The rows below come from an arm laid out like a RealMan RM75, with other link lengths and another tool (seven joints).
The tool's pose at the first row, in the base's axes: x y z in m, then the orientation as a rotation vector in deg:
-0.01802, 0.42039, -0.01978, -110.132, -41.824, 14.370
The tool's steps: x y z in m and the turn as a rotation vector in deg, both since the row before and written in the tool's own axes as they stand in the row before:
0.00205, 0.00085, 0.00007, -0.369, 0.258, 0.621
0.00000, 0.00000, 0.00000, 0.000, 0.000, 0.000
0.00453, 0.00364, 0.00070, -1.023, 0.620, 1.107
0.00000, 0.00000, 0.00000, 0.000, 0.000, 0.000
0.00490, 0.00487, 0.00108, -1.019, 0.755, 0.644
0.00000, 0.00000, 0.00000, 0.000, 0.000, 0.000
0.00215, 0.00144, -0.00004, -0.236, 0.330, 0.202
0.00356, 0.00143, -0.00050, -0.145, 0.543, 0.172
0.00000, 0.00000, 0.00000, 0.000, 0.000, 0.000
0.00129, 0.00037, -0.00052, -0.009, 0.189, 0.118
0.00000, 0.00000, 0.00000, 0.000, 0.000, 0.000
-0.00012, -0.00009, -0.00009, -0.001, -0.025, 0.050
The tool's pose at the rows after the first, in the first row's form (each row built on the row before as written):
-0.01610, 0.42140, -0.02026, -110.733, -41.158, 14.384
-0.01610, 0.42140, -0.02026, -110.733, -41.158, 14.384
-0.01145, 0.42345, -0.02316, -112.144, -39.948, 14.134
-0.01145, 0.42345, -0.02316, -112.144, -39.948, 14.134
-0.00618, 0.42544, -0.02731, -113.362, -39.084, 13.463
-0.00618, 0.42544, -0.02731, -113.362, -39.084, 13.463
-0.00387, 0.42610, -0.02827, -113.662, -38.731, 13.183
-0.00019, 0.42717, -0.02883, -113.861, -38.249, 12.697
-0.00019, 0.42717, -0.02883, -113.861, -38.249, 12.697
0.00124, 0.42734, -0.02873, -113.912, -38.015, 12.575
0.00124, 0.42734, -0.02873, -113.912, -38.015, 12.575
0.00115, 0.42724, -0.02862, -113.932, -37.982, 12.630

